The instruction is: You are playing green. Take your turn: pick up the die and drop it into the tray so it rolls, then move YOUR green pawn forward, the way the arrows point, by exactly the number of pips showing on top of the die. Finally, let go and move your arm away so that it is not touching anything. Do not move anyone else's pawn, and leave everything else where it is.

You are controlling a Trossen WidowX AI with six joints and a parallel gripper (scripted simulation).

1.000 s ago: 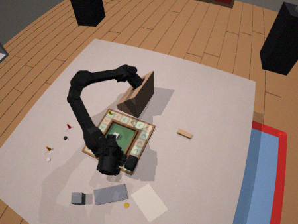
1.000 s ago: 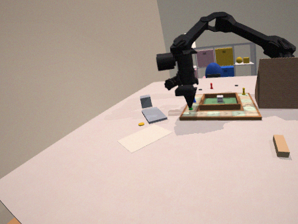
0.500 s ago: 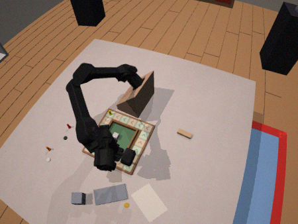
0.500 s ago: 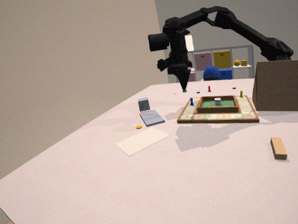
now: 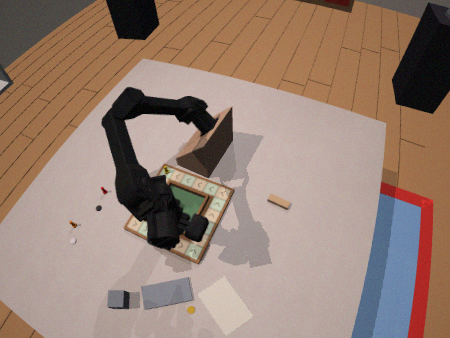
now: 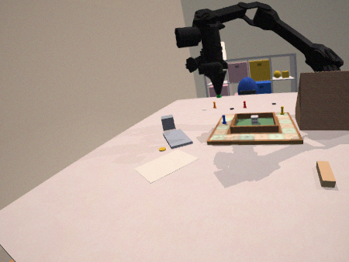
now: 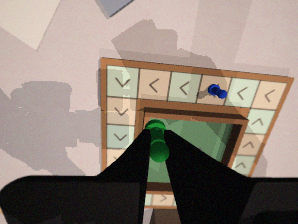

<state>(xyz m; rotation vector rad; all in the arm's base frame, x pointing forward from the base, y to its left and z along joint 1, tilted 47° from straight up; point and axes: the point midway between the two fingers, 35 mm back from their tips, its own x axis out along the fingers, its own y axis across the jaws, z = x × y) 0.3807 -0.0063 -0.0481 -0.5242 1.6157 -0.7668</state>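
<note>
Now: the green tray 13 cm below my gripper tip, 11 cm behind it and 6 cm to the right of it. Also, from my gripper tip: green pawn 1 cm above; then blue pawn 11 cm below, 10 cm to the right; then white die 12 cm below, 12 cm behind, 8 cm to the right.
</note>
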